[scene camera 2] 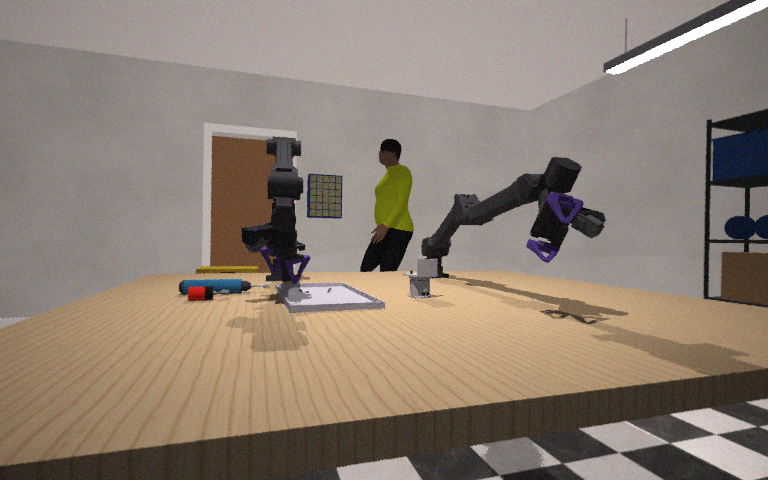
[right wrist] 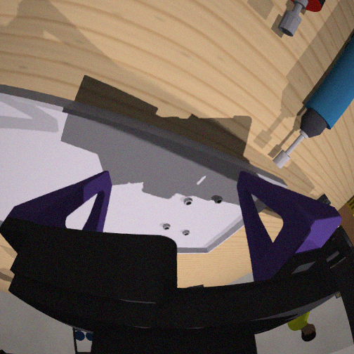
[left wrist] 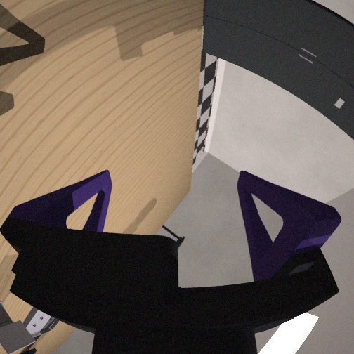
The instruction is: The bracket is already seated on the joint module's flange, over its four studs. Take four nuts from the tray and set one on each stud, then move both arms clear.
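Seen in the pictures: left gripper, fingertip midpoint: (scene camera 2: 555, 243); right gripper, fingertip midpoint: (scene camera 2: 284, 278); left arm's base, link origin: (scene camera 2: 432, 277); right arm's base, link origin: (scene camera 2: 282, 279).
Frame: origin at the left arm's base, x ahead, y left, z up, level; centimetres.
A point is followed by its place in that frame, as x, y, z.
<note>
The pale tray (scene camera 2: 339, 307) @(52.7, -72.7, 0.7) (left wrist: 44, 322) (right wrist: 25, 150) lies left of centre in the scene view. Several small nuts, one of them (right wrist: 188, 201), lie apart inside it near one end. My right gripper (scene camera 2: 284, 278) @(30.0, -77.5, 5.5) (right wrist: 174, 177) is open and empty, pointing down low over the tray's left part; the nuts appear below the line between its fingertips in the right wrist view. The joint module (scene camera 2: 419, 287) @(46.1, -44.4, 3.0) stands right of the tray with the grey bracket (scene camera 2: 427, 267) @(47.4, -42.7, 8.6) (left wrist: 16, 337) on top. Its studs are too small to make out. My left gripper (scene camera 2: 557, 241) @(86.1, -42.1, 16.2) (left wrist: 174, 177) is open and empty, raised right of the module.
A blue-handled tool (scene camera 2: 212, 285) @(13.8, -92.6, 2.6) (right wrist: 332, 85) and a shorter red tool (scene camera 2: 197, 293) @(24.1, -98.0, 2.0) (right wrist: 312, 4) lie left of the tray. A yellow object (scene camera 2: 226, 270) is at the table's back left. A person (scene camera 2: 394, 198) stands behind the table. A shelf rack (scene camera 2: 708, 209) stands far right.
</note>
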